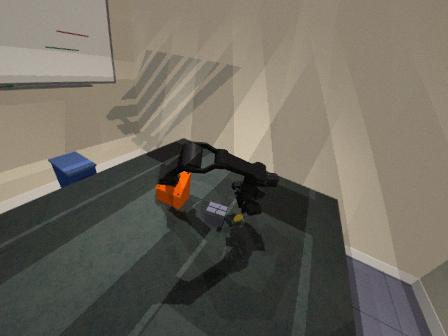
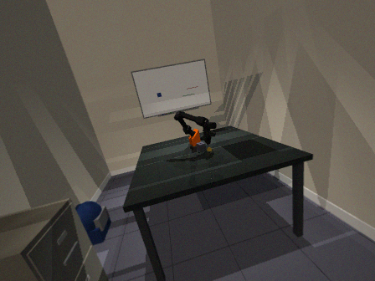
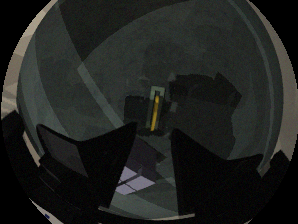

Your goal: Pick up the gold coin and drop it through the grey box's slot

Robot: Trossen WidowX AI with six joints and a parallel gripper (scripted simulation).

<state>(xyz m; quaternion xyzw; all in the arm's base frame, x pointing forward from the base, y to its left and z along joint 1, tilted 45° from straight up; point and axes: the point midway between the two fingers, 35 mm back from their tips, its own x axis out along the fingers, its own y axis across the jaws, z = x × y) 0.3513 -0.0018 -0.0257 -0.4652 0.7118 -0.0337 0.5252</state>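
My gripper tip is 50 mm above the gold coin.
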